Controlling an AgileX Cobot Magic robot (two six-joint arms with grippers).
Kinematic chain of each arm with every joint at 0, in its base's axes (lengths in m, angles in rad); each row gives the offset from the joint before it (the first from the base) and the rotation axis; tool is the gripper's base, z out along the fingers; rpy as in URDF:
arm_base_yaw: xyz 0 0 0.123 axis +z
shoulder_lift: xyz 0 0 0 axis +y
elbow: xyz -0.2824 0 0.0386 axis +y
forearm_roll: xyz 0.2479 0 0.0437 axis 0.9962 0 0.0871
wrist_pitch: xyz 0 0 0 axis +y
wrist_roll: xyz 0.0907 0 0.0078 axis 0.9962 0 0.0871
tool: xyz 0 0 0 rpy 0 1.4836 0
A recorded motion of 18 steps. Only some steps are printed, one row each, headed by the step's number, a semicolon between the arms.
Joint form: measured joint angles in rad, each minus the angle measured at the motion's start. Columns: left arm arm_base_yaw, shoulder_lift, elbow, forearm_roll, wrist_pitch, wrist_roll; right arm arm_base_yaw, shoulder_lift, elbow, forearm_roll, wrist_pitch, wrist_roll.
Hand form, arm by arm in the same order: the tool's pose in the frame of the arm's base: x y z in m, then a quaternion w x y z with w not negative. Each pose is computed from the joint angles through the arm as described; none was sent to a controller.
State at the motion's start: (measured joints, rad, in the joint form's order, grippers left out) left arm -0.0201 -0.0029 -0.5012 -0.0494 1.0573 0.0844; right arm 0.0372 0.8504 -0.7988 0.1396 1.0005 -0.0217
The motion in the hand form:
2: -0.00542 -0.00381 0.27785 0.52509 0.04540 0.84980 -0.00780; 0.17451 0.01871 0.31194 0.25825 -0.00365 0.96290 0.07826
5: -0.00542 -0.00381 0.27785 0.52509 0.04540 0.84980 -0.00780; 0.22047 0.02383 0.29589 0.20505 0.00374 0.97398 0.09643
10: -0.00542 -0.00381 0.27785 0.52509 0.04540 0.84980 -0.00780; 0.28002 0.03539 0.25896 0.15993 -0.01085 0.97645 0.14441
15: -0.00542 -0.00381 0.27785 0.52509 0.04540 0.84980 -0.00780; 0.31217 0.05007 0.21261 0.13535 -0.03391 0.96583 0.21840
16: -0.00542 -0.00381 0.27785 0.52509 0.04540 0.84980 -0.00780; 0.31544 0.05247 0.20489 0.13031 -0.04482 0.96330 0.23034
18: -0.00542 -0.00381 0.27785 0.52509 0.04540 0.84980 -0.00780; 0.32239 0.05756 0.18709 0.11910 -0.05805 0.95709 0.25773
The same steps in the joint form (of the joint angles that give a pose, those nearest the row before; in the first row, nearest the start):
2: 0.0000 0.0000 0.0000 0.0000 0.0000 0.0000; 0.0000 0.1420 -0.0557 0.0209 -0.0058 -0.0001
5: 0.0000 0.0000 0.0000 0.0000 0.0000 0.0000; 0.0000 0.3493 -0.1368 0.0684 -0.0222 -0.0134
10: 0.0000 0.0000 0.0000 0.0000 0.0000 0.0000; 0.0000 0.6173 -0.2279 0.2147 -0.0910 -0.1390
15: 0.0000 0.0000 0.0000 0.0000 0.0000 0.0000; 0.0000 0.8084 -0.2365 0.4637 -0.1628 -0.3779
16: 0.0000 0.0000 0.0000 0.0000 0.0000 0.0000; 0.0000 0.8373 -0.2364 0.5053 -0.1630 -0.4341
18: 0.0000 0.0000 0.0000 0.0000 0.0000 0.0000; 0.0000 0.9031 -0.2364 0.5983 -0.1638 -0.5413

